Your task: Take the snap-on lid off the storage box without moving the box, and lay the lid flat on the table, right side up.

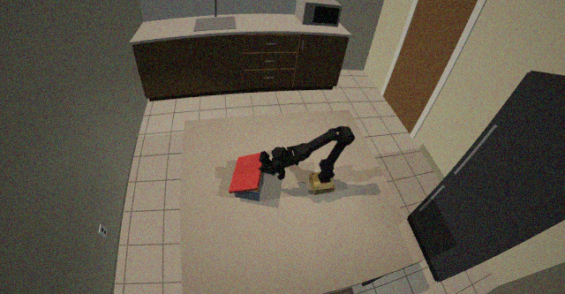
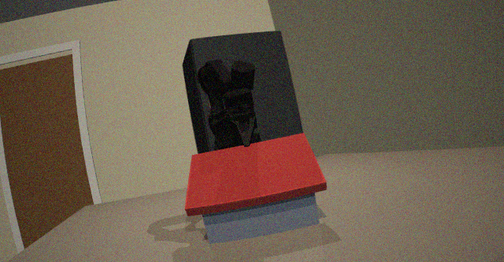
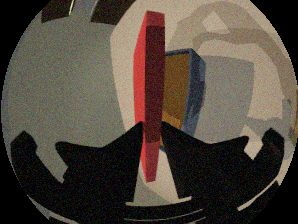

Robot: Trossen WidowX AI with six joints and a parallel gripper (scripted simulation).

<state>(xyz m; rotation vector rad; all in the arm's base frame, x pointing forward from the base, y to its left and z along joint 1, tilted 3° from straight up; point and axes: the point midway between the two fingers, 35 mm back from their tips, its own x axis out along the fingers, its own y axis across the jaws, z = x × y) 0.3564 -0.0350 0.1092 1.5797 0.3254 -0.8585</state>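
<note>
The red lid is 70 mm ahead of my gripper tip, 40 mm below it and 20 mm to the right of it. The rest, counted from my gripper tip: grey-blue storage box: 110 mm below, 50 mm ahead, 20 mm to the right.
</note>
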